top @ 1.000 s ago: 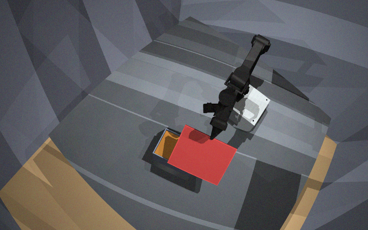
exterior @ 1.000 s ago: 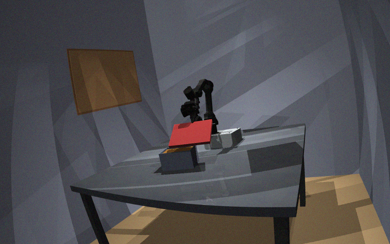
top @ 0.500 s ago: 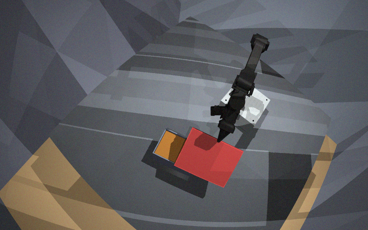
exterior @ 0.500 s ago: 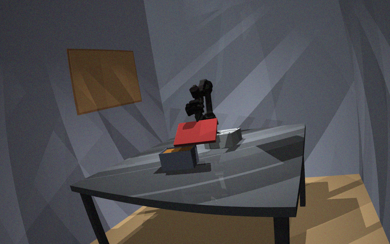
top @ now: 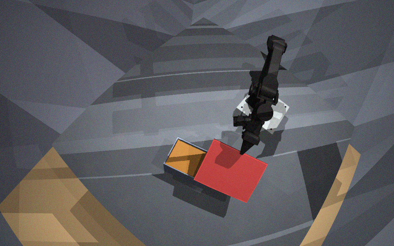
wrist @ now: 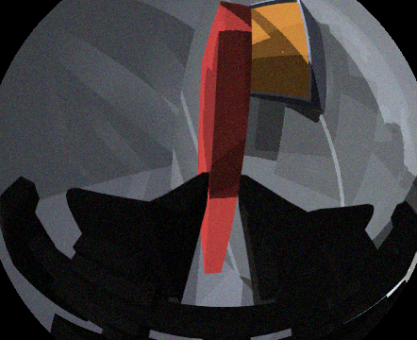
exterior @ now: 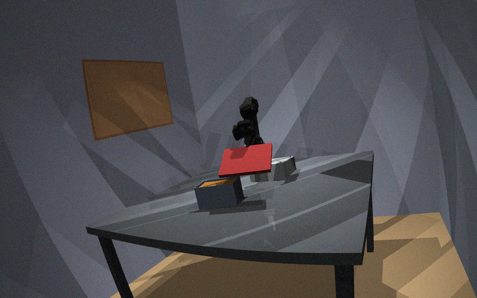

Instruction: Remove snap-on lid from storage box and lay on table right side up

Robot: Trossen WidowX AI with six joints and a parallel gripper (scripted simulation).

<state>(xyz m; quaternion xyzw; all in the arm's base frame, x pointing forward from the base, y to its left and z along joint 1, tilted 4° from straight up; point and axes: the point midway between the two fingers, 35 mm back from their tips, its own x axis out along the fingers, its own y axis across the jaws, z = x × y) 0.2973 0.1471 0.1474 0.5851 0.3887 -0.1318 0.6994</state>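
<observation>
My gripper tip is now 7 cm short of the red lid, 2 cm to the right of it and 4 cm above it. Round my gripper tip: storage box (12 cm ahead, 13 cm to the right, 18 cm below).
</observation>
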